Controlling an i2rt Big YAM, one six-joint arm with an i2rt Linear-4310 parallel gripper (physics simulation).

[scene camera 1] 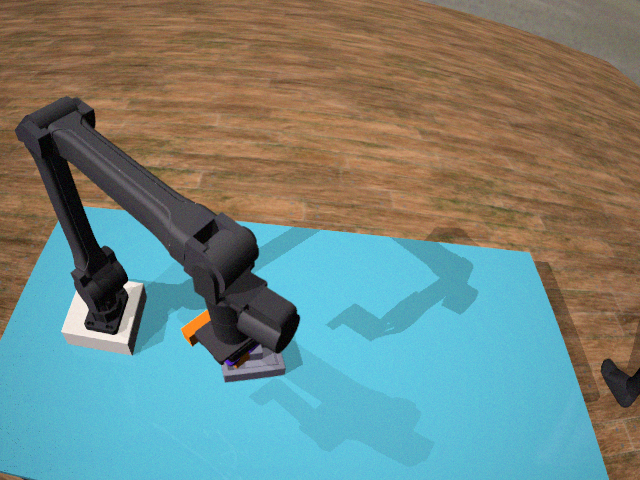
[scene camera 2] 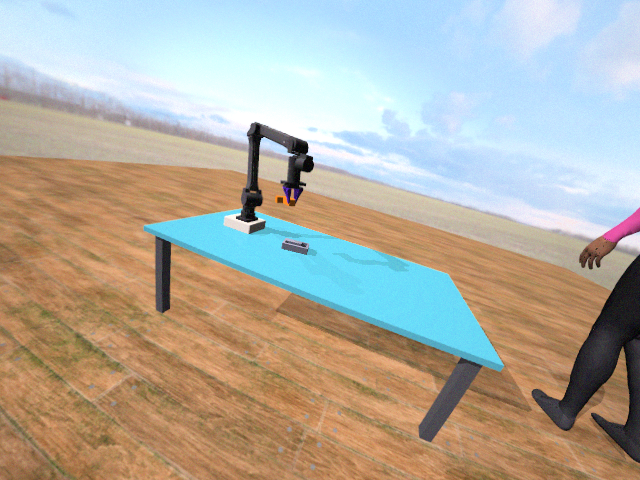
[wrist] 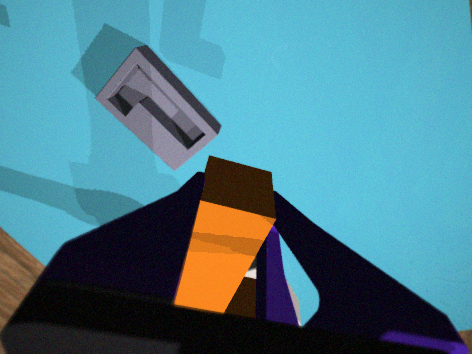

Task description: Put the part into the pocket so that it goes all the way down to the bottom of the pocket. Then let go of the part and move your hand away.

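Frame: origin at the arm's base, x right, y down, z ahead, level; centimetres.
Seen in the pictures: gripper, between the fingertips: (scene camera 1: 239, 357) (scene camera 2: 291, 203) (wrist: 233, 192); arm's base, origin of its link: (scene camera 1: 107, 311) (scene camera 2: 247, 219).
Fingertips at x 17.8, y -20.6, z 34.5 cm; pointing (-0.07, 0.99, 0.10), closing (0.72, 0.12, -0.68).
Observation:
Pixels of each thing's middle, then the offset from my fingertips to it. Level surfaces: height alone.
- orange part, middle of its body: (wrist: 236, 265) (scene camera 1: 214, 343) (scene camera 2: 285, 201) dx -2.0, dy +0.0, dz -4.4 cm
- grey block with the pocket, middle of its body: (wrist: 161, 112) (scene camera 1: 250, 358) (scene camera 2: 295, 246) dx -13.6, dy +24.5, dz +1.4 cm
- blue table, height of its surface: dy +26.3 cm
My gripper (scene camera 2: 292, 202) (wrist: 233, 192) has purple fingers and is shut on the orange part (scene camera 1: 194, 327) (scene camera 2: 279, 199) (wrist: 222, 240), an angular piece with a bent end. I hold it well above the table, as scene camera 2 shows. The grey block with the pocket (scene camera 1: 254, 374) (scene camera 2: 295, 249) (wrist: 150, 130) lies on the table below. The pocket is an L-like recess, and no part is in it. In the wrist view the block is ahead and left of the part's tip. In scene camera 1 the hand hides much of the part and some of the block.
The arm's white base block (scene camera 1: 98, 338) (scene camera 2: 237, 223) stands on the blue table (scene camera 1: 465, 361) (scene camera 2: 413, 310) (wrist: 350, 100). Arm shadows fall across the table top. A person (scene camera 2: 604, 330) stands on the floor beyond the table's right end.

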